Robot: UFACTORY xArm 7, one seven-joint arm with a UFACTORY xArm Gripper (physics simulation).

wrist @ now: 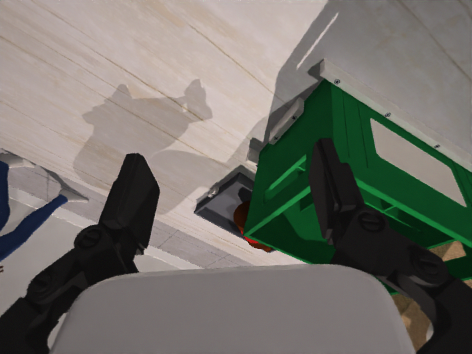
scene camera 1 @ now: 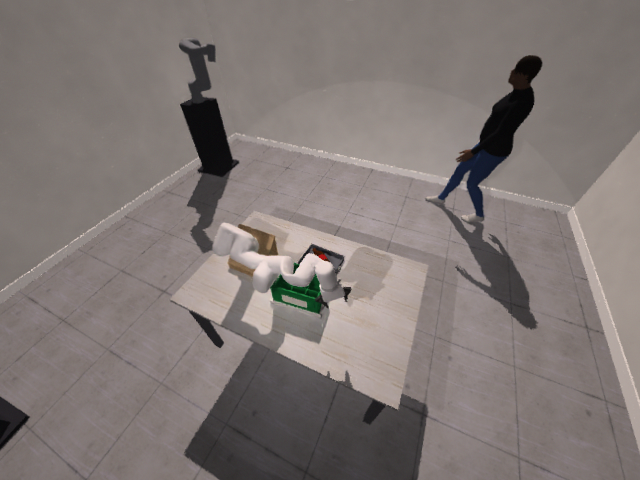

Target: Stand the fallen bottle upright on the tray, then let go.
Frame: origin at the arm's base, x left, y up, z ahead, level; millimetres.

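Seen in the pictures: gripper, fingertip midpoint: (wrist: pixel 230 165) (scene camera 1: pixel 336 302).
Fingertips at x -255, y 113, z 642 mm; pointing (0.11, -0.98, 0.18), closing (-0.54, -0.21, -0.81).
Pixels of each thing's top centre, then the offset from my fingertips to it.
- brown bottle with a red band, middle of its top: (wrist: pixel 256 245) (scene camera 1: pixel 319 253) dy -183, dx +404, dz -235 mm
- green crate, middle of its top: (wrist: pixel 366 250) (scene camera 1: pixel 299 278) dy -87, dx +120, dz -246 mm
A brown bottle with a red band (scene camera 1: pixel 322 257) (wrist: pixel 242 216) lies on its side in the dark, shallow tray (scene camera 1: pixel 329 249) (wrist: pixel 220 202). In the wrist view the green crate hides part of the bottle and tray; in the scene view the arm covers part of them. My gripper (scene camera 1: pixel 336 299) (wrist: pixel 230 165) is open and empty. It is above the table, beside the crate and apart from the bottle. In the wrist view the right finger overlaps the crate.
The green crate (scene camera 1: pixel 277 295) (wrist: pixel 345 110) has inner dividers and stands beside the tray, on the near side in the scene view. An open cardboard box (scene camera 1: pixel 266 240) is at the table's left, partly behind the arm. A person (scene camera 1: pixel 509 124) stands beyond the table near the wall.
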